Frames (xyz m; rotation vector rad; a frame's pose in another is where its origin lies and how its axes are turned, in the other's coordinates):
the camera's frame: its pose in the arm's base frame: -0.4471 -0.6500 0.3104 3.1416 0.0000 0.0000
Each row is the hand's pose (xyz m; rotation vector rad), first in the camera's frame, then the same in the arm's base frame.
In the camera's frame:
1: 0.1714 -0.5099 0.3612 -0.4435 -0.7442 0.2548
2: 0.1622 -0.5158 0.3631 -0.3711 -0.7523 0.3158
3: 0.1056 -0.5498 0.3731 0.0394 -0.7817 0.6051
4: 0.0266 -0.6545 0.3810 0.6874 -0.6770 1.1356
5: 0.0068 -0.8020 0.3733 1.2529 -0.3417 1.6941
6: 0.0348 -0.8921 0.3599 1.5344 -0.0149 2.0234
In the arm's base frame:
1: -0.2757 -0.1401 -0.0508 2.4961 -0.3415 -0.9975
2: -0.2849 -0.1342 -0.0527 2.5476 -0.4315 -1.0280
3: -0.3415 -0.1002 -0.0627 -2.7322 0.9014 1.1644
4: -0.4205 0.0045 -0.0706 -1.9388 1.3629 0.8125
5: -0.4403 0.1520 -0.0629 -1.1597 1.6709 0.3370
6: -0.4123 0.2421 -0.0495 -0.6940 1.7809 0.0131

